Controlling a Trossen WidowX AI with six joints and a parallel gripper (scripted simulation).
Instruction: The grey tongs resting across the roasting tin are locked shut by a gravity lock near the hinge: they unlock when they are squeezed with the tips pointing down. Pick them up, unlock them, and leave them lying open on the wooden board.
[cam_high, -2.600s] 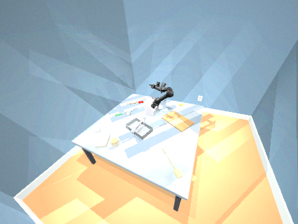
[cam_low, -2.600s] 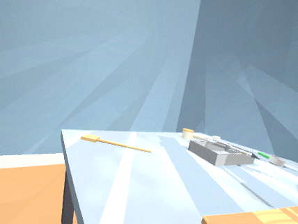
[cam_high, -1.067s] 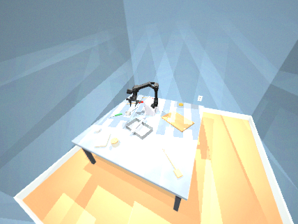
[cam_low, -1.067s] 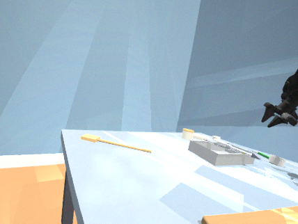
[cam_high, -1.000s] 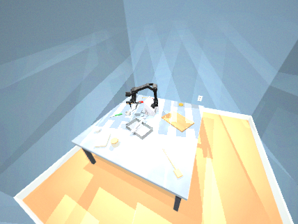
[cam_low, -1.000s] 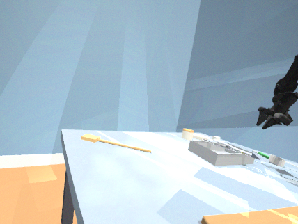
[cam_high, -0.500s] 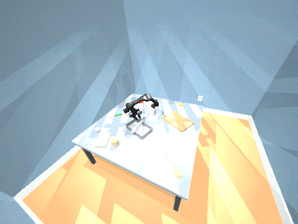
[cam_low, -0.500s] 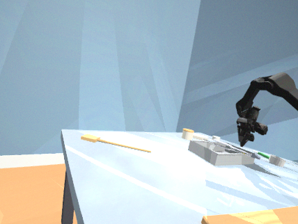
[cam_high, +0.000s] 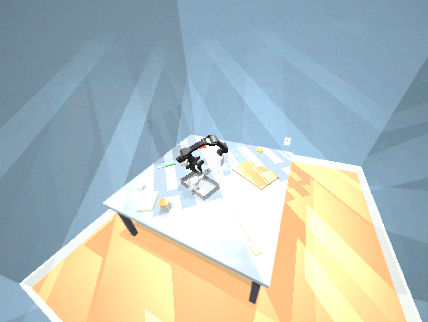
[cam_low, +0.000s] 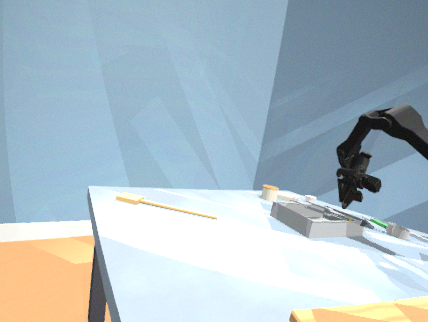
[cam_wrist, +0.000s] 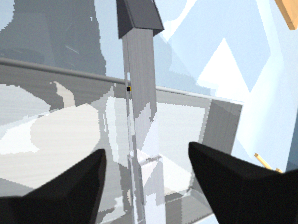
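Right now the grey roasting tin is 7 cm below my gripper tip, 6 cm ahead of it and 2 cm to the left of it. Also, from my gripper tip: flat pale board: 35 cm ahead, 29 cm to the right, 8 cm below; then round tub: 35 cm ahead, 13 cm to the right, 6 cm below; then wooden board: 43 cm to the left, 25 cm behind, 9 cm below.
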